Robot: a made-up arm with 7 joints.
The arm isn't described. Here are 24 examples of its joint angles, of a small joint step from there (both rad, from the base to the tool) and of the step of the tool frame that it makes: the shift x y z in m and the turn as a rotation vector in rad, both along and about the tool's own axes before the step.
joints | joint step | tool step
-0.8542 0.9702 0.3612 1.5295 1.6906 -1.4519 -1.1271 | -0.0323 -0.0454 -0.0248 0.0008 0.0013 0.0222 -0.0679 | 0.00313 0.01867 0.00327 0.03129 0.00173 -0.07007
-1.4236 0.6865 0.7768 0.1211 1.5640 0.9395 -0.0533 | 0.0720 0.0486 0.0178 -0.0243 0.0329 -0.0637 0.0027 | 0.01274 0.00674 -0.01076 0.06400 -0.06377 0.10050
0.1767 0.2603 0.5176 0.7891 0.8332 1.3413 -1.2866 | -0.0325 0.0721 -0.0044 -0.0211 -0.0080 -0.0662 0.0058 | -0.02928 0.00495 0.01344 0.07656 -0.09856 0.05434
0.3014 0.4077 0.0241 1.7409 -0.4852 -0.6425 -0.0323 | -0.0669 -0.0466 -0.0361 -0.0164 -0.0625 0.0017 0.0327 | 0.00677 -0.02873 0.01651 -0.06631 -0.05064 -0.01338
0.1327 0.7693 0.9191 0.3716 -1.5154 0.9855 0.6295 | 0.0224 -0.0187 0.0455 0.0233 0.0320 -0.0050 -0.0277 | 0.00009 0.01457 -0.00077 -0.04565 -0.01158 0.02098
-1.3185 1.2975 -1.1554 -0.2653 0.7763 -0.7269 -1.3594 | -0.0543 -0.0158 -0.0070 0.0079 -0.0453 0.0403 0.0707 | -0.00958 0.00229 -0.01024 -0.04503 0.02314 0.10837
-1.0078 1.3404 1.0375 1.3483 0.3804 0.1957 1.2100 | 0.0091 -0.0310 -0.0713 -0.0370 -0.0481 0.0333 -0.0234 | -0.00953 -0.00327 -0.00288 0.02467 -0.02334 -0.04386
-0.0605 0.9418 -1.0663 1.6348 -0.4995 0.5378 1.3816 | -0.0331 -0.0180 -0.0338 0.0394 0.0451 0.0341 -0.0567 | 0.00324 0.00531 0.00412 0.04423 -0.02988 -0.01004
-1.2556 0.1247 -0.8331 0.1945 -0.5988 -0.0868 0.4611 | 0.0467 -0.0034 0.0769 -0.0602 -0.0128 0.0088 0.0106 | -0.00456 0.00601 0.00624 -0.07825 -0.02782 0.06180
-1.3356 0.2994 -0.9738 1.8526 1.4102 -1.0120 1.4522 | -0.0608 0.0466 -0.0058 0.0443 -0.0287 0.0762 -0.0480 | -0.00564 0.02509 -0.01931 0.14780 0.07831 -0.02755
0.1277 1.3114 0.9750 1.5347 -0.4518 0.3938 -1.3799 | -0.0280 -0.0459 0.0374 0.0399 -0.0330 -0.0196 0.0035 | 0.00779 0.00584 -0.02123 -0.07522 -0.07440 -0.03283
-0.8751 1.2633 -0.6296 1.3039 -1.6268 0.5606 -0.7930 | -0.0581 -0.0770 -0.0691 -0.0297 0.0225 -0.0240 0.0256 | 0.03138 -0.01458 -0.01399 0.04001 0.07451 -0.04435
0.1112 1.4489 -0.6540 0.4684 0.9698 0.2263 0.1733 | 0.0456 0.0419 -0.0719 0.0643 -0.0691 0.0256 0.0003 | -0.01326 -0.02275 -0.00684 0.03910 0.00830 -0.13168
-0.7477 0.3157 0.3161 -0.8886 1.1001 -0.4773 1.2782 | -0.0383 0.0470 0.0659 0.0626 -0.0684 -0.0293 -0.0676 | -0.00234 -0.00151 -0.01723 -0.00429 -0.00518 -0.06839
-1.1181 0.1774 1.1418 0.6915 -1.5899 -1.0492 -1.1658 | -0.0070 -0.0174 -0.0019 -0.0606 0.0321 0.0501 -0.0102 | 0.00348 -0.00704 -0.00311 -0.06709 -0.00285 -0.05464
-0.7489 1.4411 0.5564 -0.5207 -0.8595 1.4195 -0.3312 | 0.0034 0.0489 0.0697 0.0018 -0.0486 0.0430 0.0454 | -0.01537 0.00539 0.00751 -0.00159 -0.00182 0.06616
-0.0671 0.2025 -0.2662 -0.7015 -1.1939 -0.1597 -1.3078 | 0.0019 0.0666 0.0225 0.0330 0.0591 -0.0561 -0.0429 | -0.00875 0.00037 0.01142 0.04465 0.12073 -0.02811
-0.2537 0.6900 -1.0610 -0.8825 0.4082 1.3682 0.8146 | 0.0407 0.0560 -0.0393 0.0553 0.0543 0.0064 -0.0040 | -0.00742 -0.00531 -0.01613 0.13060 0.01238 -0.01269
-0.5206 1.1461 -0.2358 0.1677 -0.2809 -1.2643 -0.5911 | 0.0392 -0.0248 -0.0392 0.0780 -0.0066 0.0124 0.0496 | -0.00915 -0.02251 -0.00424 -0.10826 0.08022 0.05738
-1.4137 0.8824 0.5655 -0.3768 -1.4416 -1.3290 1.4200 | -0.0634 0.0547 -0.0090 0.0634 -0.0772 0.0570 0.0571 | 0.00677 -0.01031 -0.01544 0.03327 0.02444 0.10304
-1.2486 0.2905 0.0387 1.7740 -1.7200 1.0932 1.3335 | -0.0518 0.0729 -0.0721 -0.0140 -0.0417 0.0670 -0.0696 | -0.03068 0.01618 0.00607 0.01532 -0.07567 -0.09245
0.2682 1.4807 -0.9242 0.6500 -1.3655 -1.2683 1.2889 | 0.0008 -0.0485 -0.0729 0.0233 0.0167 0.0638 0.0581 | -0.01669 0.00971 -0.01585 0.12540 0.05003 0.00992
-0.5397 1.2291 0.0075 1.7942 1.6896 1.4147 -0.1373 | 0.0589 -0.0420 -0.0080 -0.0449 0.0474 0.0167 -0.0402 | -0.01401 -0.00309 0.00530 0.00448 -0.01112 0.07042
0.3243 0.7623 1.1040 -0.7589 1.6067 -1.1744 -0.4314 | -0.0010 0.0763 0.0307 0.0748 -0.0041 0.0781 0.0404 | 0.00193 -0.01146 -0.01824 -0.02092 0.07796 0.00084
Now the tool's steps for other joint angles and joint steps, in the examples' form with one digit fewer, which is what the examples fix.
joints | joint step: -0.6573 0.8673 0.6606 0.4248 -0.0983 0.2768 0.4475 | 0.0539 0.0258 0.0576 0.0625 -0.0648 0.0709 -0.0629
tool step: 0.0064 0.0201 -0.0171 0.0137 0.1521 -0.0201
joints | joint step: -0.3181 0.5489 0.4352 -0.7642 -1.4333 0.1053 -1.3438 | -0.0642 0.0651 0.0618 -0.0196 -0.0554 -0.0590 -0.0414
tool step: 0.0082 0.0125 0.0201 0.1106 0.0081 -0.1383
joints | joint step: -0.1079 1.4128 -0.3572 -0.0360 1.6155 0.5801 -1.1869 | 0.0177 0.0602 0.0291 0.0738 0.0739 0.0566 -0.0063
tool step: 0.0133 -0.0039 -0.0188 0.0039 0.1742 -0.0162
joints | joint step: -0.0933 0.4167 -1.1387 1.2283 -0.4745 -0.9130 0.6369 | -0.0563 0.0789 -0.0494 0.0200 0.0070 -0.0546 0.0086
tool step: 0.0146 0.0312 0.0027 0.0790 -0.0854 0.0040
